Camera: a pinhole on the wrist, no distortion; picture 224 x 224 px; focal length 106.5 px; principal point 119.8 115.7 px. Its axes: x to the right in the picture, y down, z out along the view. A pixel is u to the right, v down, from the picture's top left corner.
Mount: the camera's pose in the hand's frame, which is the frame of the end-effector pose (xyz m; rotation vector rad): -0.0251 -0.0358 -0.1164 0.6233 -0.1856 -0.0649
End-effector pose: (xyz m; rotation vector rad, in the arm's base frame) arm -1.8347 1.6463 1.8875 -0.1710 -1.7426 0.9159
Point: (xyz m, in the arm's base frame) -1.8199 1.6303 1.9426
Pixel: 209 179
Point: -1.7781 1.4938 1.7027
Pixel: outside the picture
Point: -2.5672 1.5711 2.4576
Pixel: outside the picture
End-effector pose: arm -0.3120 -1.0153 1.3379 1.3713 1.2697 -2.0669
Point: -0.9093 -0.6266 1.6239
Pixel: 167 15
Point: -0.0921 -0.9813 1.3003
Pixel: behind the camera
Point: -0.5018 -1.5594 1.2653
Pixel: outside the picture
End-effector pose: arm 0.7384 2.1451 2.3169 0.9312 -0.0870 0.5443
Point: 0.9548 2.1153 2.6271
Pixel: outside the picture
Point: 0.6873 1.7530 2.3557
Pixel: 99 159
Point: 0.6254 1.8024 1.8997
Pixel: 43 47
